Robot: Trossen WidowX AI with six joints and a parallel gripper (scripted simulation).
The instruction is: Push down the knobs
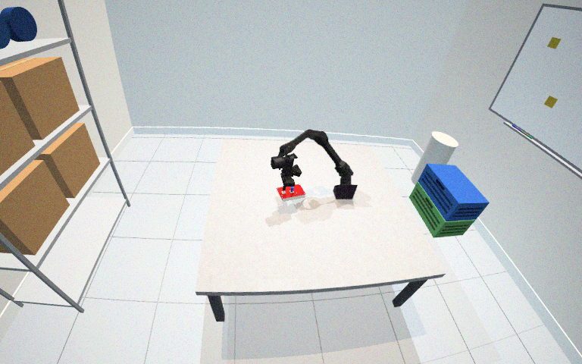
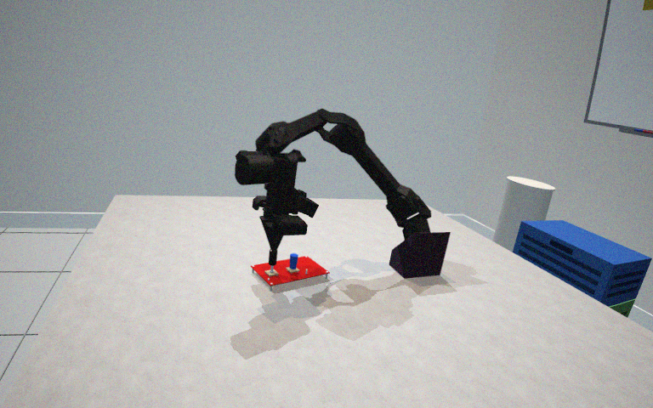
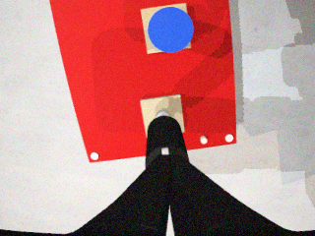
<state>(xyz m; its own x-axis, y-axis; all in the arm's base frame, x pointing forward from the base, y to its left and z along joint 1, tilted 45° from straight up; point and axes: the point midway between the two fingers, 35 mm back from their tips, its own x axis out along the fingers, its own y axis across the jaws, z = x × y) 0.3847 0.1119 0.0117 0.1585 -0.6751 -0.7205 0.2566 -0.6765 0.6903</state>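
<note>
Right now my gripper tip is 1 cm above the black knob. The rest, counted from my gripper tip: blue knob (5 cm behind, 1 cm to the right, 3 cm below).
</note>
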